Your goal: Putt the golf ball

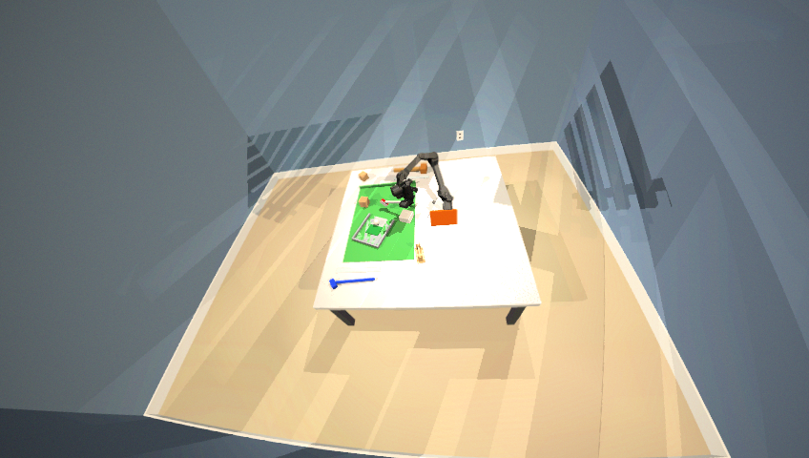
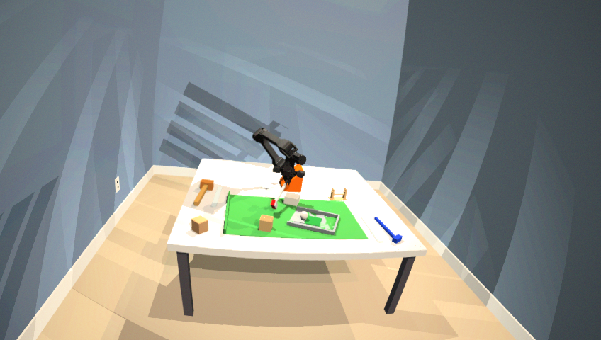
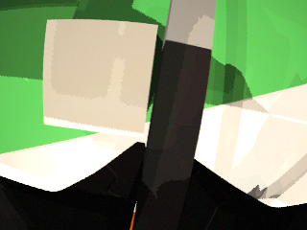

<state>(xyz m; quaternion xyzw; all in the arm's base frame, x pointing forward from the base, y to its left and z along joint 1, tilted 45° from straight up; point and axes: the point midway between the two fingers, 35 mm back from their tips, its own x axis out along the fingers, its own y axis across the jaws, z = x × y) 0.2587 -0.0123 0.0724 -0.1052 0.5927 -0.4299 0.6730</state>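
Now: gripper tip 40 mm short of the white block, 30 mm to the right of it and 70 mm above it. Round my gripper tip: white golf ball 260 mm ahead, 50 mm to the left, 70 mm below; green mat 220 mm ahead, 100 mm below; red putter 110 mm ahead, 50 mm to the right.
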